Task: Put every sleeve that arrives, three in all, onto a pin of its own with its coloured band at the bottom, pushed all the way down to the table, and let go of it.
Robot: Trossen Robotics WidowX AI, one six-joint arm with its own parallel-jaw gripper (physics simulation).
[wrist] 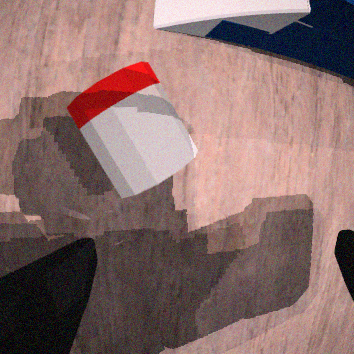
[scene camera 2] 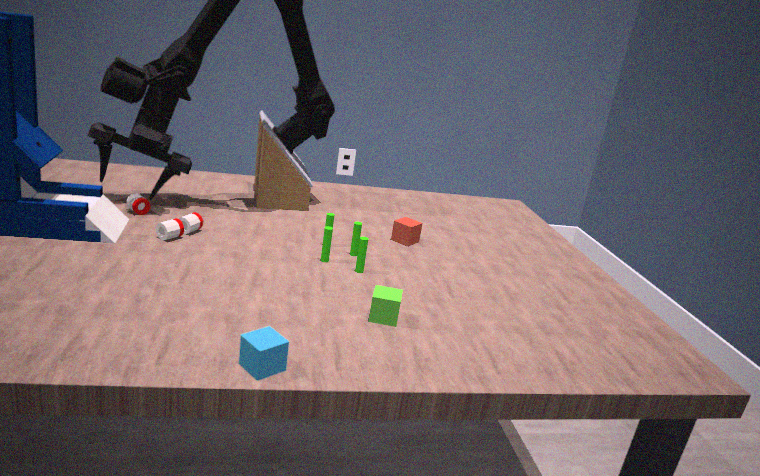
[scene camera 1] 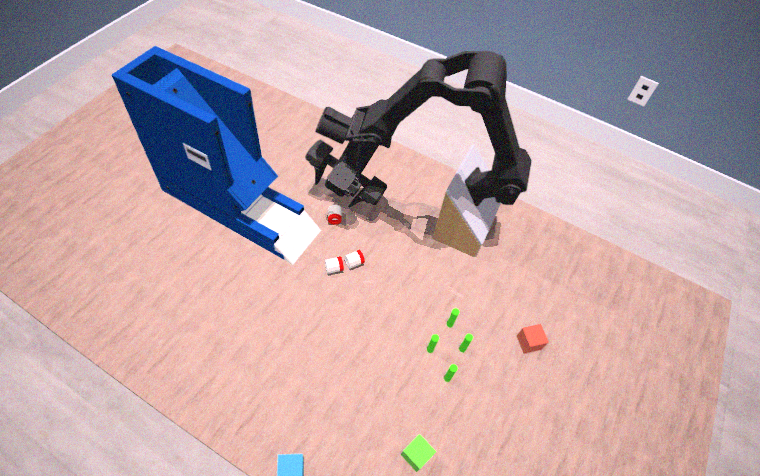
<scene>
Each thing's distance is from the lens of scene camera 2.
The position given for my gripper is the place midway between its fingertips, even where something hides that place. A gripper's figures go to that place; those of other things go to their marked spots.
my gripper (scene camera 2: 125, 190): 1.22 m
green cube (scene camera 2: 386, 301): 0.83 m
blue cube (scene camera 2: 263, 353): 0.69 m
blue dispenser (scene camera 2: 34, 149): 1.07 m
The marked spots on the blue dispenser and the green cube are 0.60 m apart.
</scene>
